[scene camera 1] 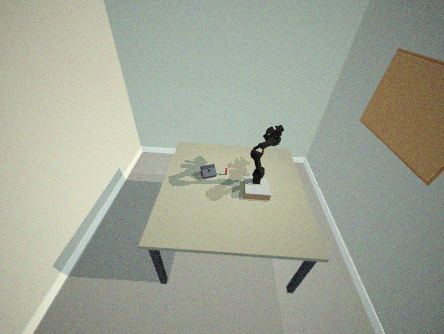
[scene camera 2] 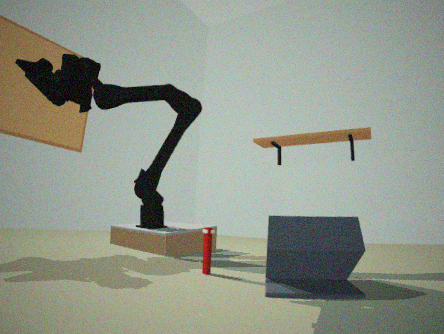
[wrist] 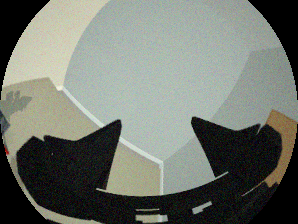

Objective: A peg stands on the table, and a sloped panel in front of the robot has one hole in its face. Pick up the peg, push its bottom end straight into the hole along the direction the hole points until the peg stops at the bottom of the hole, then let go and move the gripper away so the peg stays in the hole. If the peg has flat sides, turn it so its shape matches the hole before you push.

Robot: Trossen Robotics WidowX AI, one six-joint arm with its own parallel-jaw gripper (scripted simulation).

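You'd see my gripper [wrist: 158,121] from the wrist. There's also my gripper [scene camera 2: 20,67], and it's open and holds nothing.
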